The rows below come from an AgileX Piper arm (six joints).
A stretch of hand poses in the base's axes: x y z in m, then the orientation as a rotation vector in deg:
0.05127 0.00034 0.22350 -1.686 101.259 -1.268
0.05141 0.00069 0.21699 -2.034 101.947 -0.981
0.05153 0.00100 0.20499 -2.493 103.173 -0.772
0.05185 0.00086 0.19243 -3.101 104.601 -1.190
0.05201 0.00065 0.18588 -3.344 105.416 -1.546
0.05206 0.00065 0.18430 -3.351 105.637 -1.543
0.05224 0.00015 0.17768 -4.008 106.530 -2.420
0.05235 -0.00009 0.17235 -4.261 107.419 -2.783
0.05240 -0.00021 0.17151 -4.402 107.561 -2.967
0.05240 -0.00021 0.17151 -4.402 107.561 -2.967
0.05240 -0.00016 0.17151 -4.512 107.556 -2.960
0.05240 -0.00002 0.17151 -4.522 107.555 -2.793
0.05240 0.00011 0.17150 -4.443 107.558 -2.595
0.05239 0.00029 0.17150 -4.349 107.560 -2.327
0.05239 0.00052 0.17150 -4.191 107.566 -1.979
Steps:
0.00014 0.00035 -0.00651 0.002 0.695 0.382
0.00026 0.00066 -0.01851 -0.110 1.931 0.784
0.00058 0.00052 -0.03107 -0.723 3.368 0.935
0.00074 0.00031 -0.03762 -1.092 4.187 0.886
0.00079 0.00031 -0.03920 -1.093 4.408 0.888
0.00097 -0.00019 -0.04582 -2.034 5.314 0.829
0.00108 -0.00043 -0.05115 -2.408 6.209 0.782
0.00113 -0.00055 -0.05199 -2.606 6.355 0.772
0.00113 -0.00055 -0.05199 -2.606 6.355 0.772
0.00113 -0.00050 -0.05199 -2.661 6.353 0.849
0.00113 -0.00036 -0.05199 -2.556 6.352 0.947
0.00113 -0.00023 -0.05200 -2.381 6.353 1.003
0.00112 -0.00005 -0.05200 -2.152 6.353 1.086
0.00112 0.00018 -0.05200 -1.834 6.355 1.171

